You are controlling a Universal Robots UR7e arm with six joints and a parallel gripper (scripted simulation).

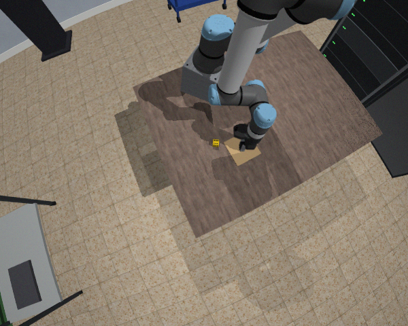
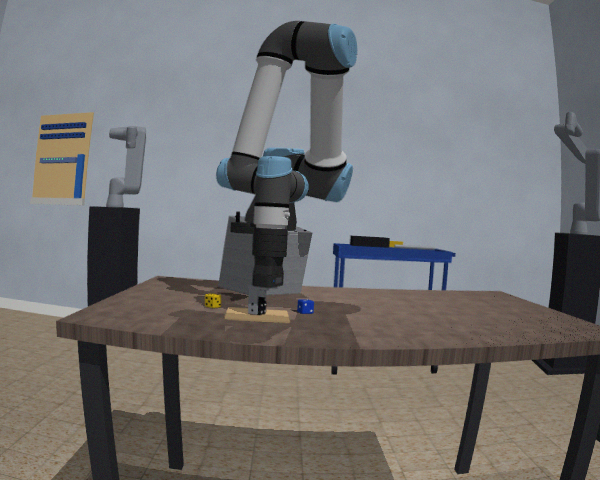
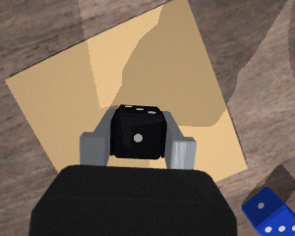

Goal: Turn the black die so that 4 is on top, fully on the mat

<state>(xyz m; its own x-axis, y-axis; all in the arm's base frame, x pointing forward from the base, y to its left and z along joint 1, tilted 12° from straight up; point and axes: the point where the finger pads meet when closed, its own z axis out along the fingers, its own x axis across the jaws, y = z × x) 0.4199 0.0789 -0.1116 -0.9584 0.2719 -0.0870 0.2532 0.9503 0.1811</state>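
The black die is right at my hand. The rest, counted from my hand: blue die: 9 cm behind, 10 cm to the left, 1 cm below; tan mat: 2 cm below; yellow die: 5 cm behind, 12 cm to the right, 1 cm below.
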